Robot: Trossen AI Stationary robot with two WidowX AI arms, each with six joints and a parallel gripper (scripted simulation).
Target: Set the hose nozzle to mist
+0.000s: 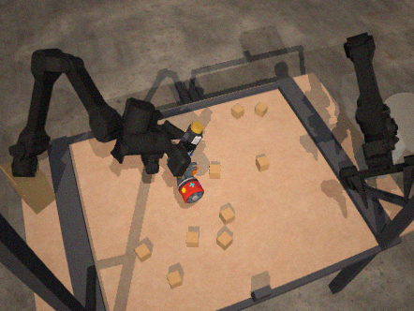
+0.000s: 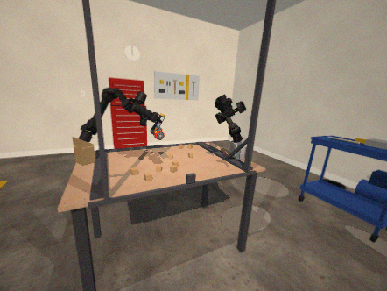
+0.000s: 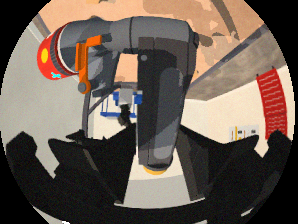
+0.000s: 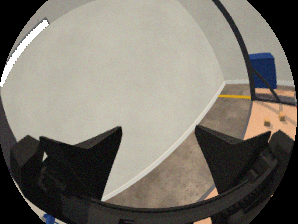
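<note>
Right now the red spray ring is 14 cm ahead of my right hand, 42 cm to the left of it and 16 cm below it.
</note>
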